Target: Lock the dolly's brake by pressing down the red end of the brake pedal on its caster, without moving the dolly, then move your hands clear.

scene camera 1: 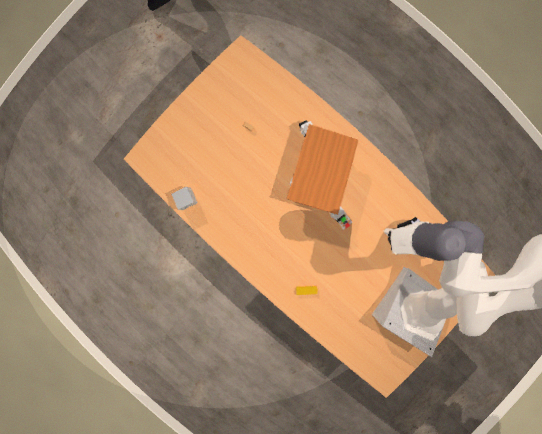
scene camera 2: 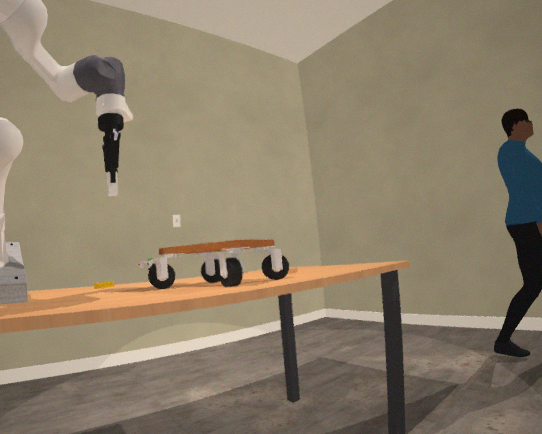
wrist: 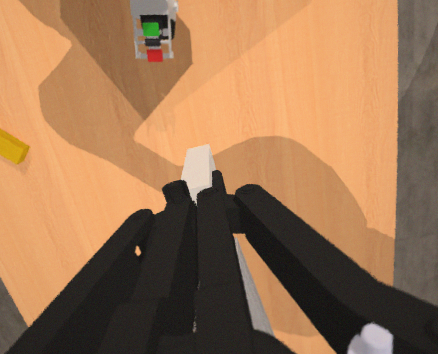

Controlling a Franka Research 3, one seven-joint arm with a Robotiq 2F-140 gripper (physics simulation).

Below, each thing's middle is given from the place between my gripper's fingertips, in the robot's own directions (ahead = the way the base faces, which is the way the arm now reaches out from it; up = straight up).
Scene:
The caster [scene camera 2: 161,263] lies 23 cm below my hand, 15 cm ahead of it and 2 cm to the left of it. The rest, counted from my hand: dolly [scene camera 1: 320,178] (28 cm ahead, 22 cm below, 7 cm to the right).

